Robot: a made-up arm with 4 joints.
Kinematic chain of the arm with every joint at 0, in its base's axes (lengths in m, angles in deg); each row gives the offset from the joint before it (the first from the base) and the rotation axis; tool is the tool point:
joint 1: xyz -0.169 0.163 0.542 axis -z
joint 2: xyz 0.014 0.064 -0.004 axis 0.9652 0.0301 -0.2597
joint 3: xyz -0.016 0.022 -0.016 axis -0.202 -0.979 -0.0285
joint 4: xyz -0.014 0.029 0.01 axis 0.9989 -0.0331 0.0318
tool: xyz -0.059 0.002 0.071
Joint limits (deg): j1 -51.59..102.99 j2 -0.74..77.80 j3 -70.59..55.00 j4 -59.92..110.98
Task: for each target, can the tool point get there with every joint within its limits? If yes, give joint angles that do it. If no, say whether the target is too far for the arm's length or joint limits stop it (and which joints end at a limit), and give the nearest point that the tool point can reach.
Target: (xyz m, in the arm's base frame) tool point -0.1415 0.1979 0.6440
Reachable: yes | joints 78.46 56.66 -24.33 -11.48
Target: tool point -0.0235 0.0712 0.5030
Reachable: no: joint limits stop it (at a limit: joint 1, joint 2, joint 3, joint 4) | nearest point -0.0221 0.1544 0.5076 | short by 0.083 m
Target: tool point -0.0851 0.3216 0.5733
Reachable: yes | joints 58.33 12.81 25.70 -25.15
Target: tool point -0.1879 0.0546 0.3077
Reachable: no: too far | nearest point -0.2223 0.1615 0.4597 | short by 0.189 m
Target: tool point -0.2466 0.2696 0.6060
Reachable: yes | joints 2.41 20.52 9.37 3.95
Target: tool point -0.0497 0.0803 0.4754
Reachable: no: joint limits stop it (at a limit: joint 1, joint 3, joint 4) | nearest point -0.0294 0.1595 0.4941 | short by 0.084 m
